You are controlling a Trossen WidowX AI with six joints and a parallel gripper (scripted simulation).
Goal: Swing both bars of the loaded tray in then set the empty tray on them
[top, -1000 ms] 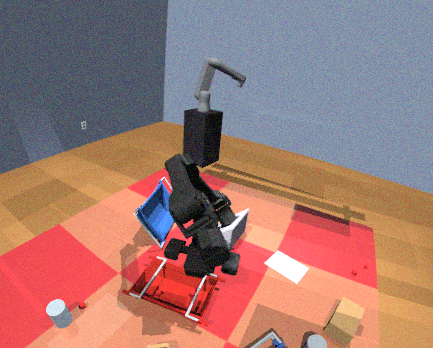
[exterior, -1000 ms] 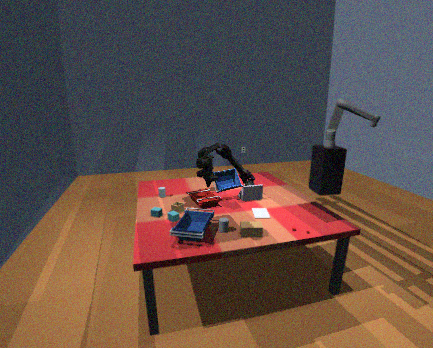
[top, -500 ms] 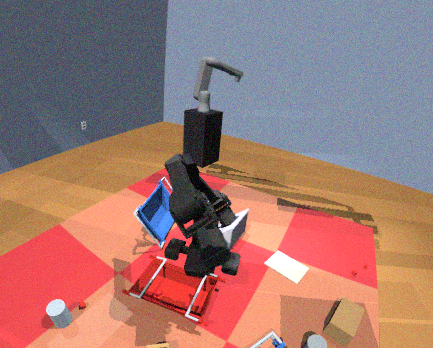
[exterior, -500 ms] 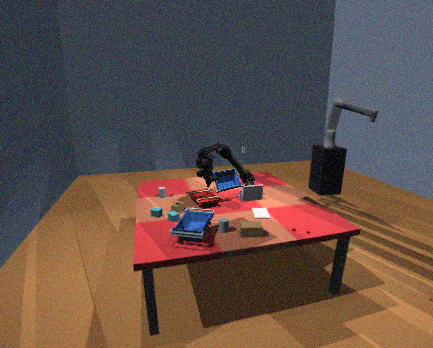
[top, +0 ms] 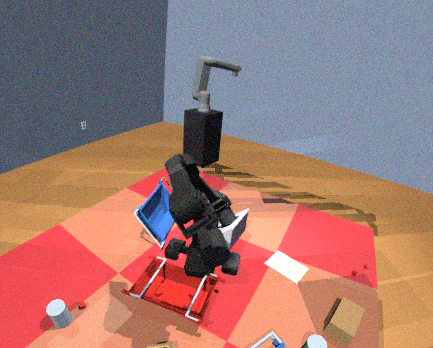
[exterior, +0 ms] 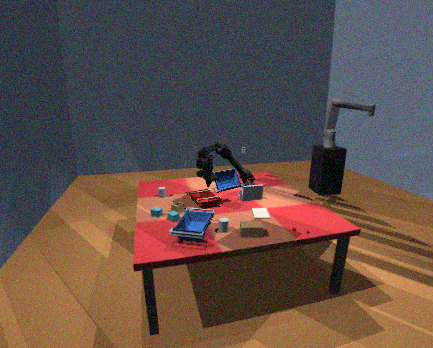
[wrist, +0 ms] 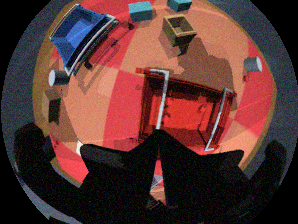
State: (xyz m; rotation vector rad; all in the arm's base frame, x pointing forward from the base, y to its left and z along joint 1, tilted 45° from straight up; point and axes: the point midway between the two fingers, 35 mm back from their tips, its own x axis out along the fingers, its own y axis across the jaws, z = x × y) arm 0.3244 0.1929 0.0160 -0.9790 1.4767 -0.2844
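My gripper tip is now 390 mm to the left of the blue tray, 210 mm past it and 80 mm above it. From my gripper tip the other things lie so: tan block: 410 mm to the left, 200 mm behind, 120 mm below; tan box: 210 mm ahead, 130 mm below, 50 mm to the left; white sheet: 340 mm behind, 150 mm to the left, 140 mm below.
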